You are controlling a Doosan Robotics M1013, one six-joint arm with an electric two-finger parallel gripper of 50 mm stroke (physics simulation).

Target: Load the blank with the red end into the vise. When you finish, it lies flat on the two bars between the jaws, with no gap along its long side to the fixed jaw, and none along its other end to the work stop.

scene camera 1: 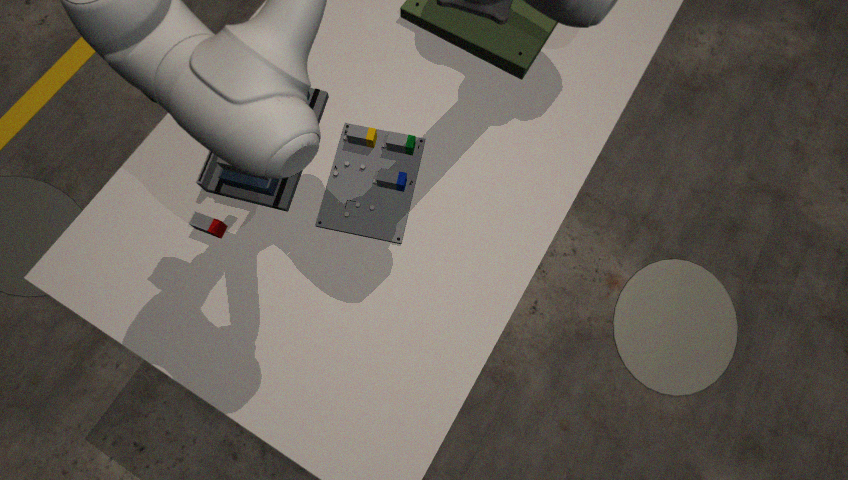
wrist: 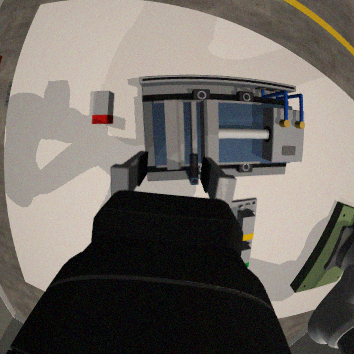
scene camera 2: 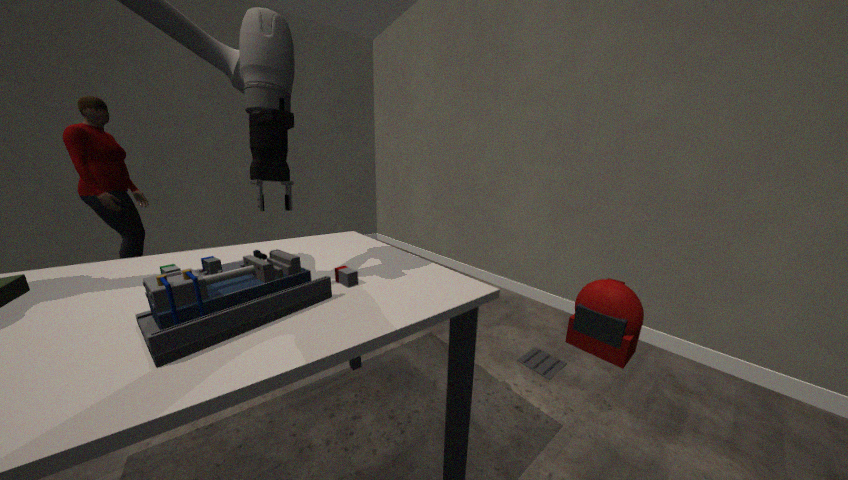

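Observation:
The blank with the red end (scene camera 1: 208, 224) (scene camera 2: 346, 276) (wrist: 102, 106) lies on the white table, apart from the vise (scene camera 1: 246, 180) (scene camera 2: 255, 290) (wrist: 240, 112), off the end where the jaws are. In the wrist view its red end points down the picture. The fixed jaw (wrist: 174, 132) and the moving jaw (wrist: 210, 131) stand apart, with a narrow grey strip showing between them. A small dark part (wrist: 194, 167) is at the near end of that gap; I cannot tell if it is the work stop. My gripper (scene camera 2: 275, 205) (wrist: 174, 165) is open and empty, high above the table. The arm hides it in scene camera 1.
A grey plate (scene camera 1: 380, 220) beside the vise carries blanks with yellow (scene camera 1: 370, 137), green (scene camera 1: 410, 144) and blue (scene camera 1: 401, 181) ends, plus small pegs. The arm's green base (scene camera 1: 470, 47) (wrist: 320, 260) is farther along. Blue hoses (wrist: 286, 105) rise at the vise's far end. A person (scene camera 2: 101, 160) stands beyond the table.

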